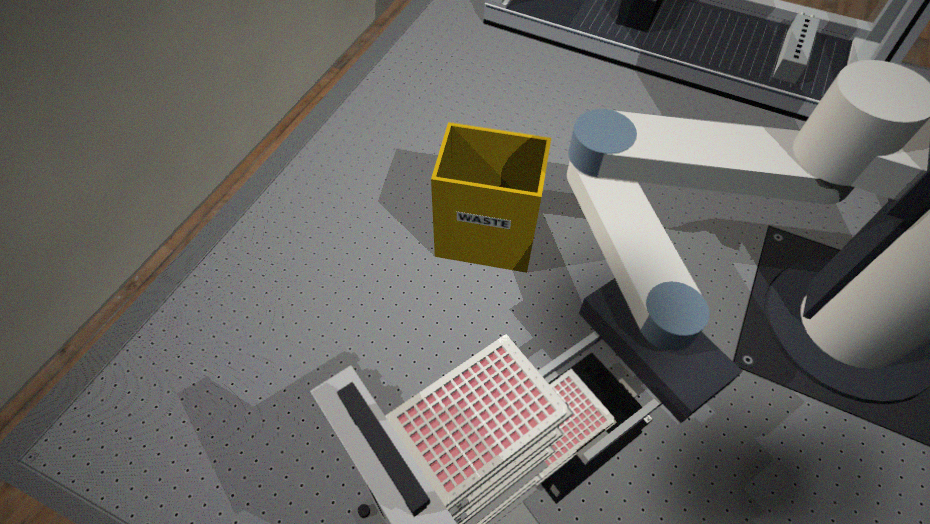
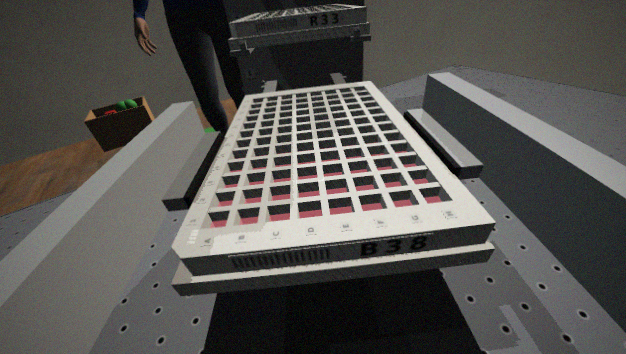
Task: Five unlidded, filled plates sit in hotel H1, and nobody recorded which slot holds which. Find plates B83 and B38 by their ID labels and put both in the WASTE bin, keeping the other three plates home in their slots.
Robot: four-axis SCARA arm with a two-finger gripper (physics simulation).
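Places are measured from the arm's base along level axes (x ahead, y left, z up), in millimetres.
Pixels of known places: gripper, fingertip midpoint: point(image 2: 311, 109); arm's base at its link origin: point(image 1: 844, 330).
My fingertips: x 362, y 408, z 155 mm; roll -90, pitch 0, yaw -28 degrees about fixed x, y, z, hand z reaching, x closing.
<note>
Ahead of a thing's pixels: the offset from my fingertips to its top centre. "*": to the spot under its first point.
My gripper point(image 1: 581, 413) point(image 2: 311, 109) is shut on plate B38 @(dy -4, dx -2, dz -7 mm) point(image 1: 588, 404) point(image 2: 335, 232), one finger along each long side. The plate is level, pink-filled and labelled B38 on its near edge. It is outside hotel H1 point(image 1: 357, 442) point(image 2: 305, 67), in front of its open side. A white plate with pink wells @(dy +113, dx +58, dz +246 mm) point(image 1: 478, 419) lies at the top of the hotel, with more plate edges below it. Plate R33 @(dy +113, dx +58, dz +33 mm) point(image 2: 300, 24) sits in an upper slot. No B83 label is readable. The yellow WASTE bin @(dy -309, dx +225, dz +58 mm) point(image 1: 481, 244) stands upright and open; no plate shows in the visible part of its inside.
The arm's forearm point(image 1: 634, 237) passes close to the bin's right side. The robot's dark base plate point(image 1: 758, 312) is at the right. A dark ribbed tray @(* dy -933, dx -12, dz -92 mm) point(image 1: 715, 48) is at the back. A person point(image 2: 200, 55) and a box of coloured items point(image 2: 120, 127) are beyond the bench.
</note>
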